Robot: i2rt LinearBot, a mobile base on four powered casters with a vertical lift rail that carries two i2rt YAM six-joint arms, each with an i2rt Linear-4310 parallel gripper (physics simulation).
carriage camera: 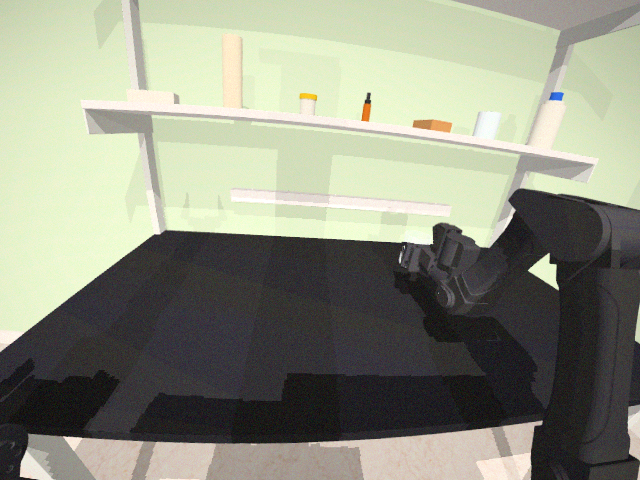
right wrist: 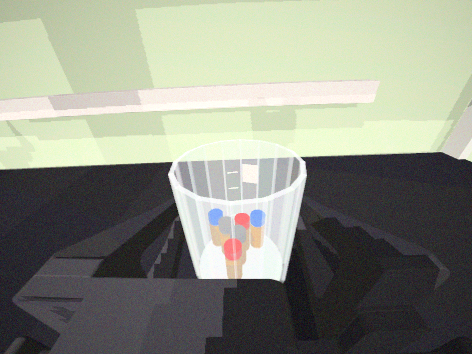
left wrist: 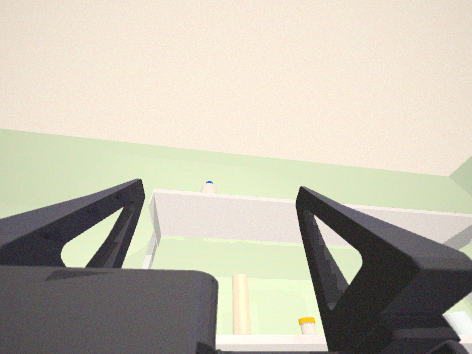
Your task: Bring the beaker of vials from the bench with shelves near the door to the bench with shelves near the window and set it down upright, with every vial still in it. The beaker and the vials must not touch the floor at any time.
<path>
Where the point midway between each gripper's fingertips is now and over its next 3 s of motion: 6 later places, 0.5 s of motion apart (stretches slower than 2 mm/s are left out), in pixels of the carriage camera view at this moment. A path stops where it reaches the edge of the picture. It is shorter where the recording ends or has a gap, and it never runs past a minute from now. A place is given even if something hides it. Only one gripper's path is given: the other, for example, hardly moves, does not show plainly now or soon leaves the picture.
My right gripper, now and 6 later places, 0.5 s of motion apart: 413,244; 424,216; 432,190; 440,181; 444,172; 452,170; 459,157
</path>
